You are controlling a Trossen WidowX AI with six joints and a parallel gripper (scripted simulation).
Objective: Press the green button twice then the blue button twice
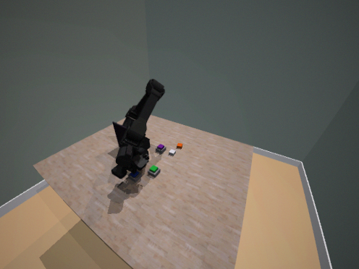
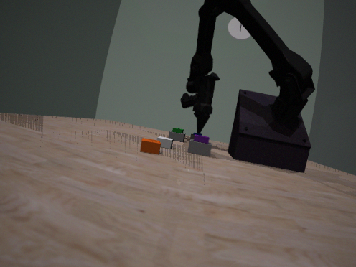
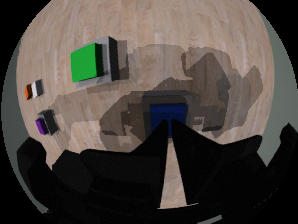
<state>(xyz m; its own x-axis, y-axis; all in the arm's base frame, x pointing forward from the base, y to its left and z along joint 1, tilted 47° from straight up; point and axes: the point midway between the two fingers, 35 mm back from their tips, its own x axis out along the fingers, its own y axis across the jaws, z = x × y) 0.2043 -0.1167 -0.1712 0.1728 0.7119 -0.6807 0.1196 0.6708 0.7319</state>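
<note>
Right now my gripper tip is 1 cm above the blue button. The rest, counted from my gripper tip: purple button: 2 cm ahead, 24 cm to the left; then green button: 8 cm ahead, 7 cm to the left; then white block: 10 cm ahead, 25 cm to the left, 2 cm below.
</note>
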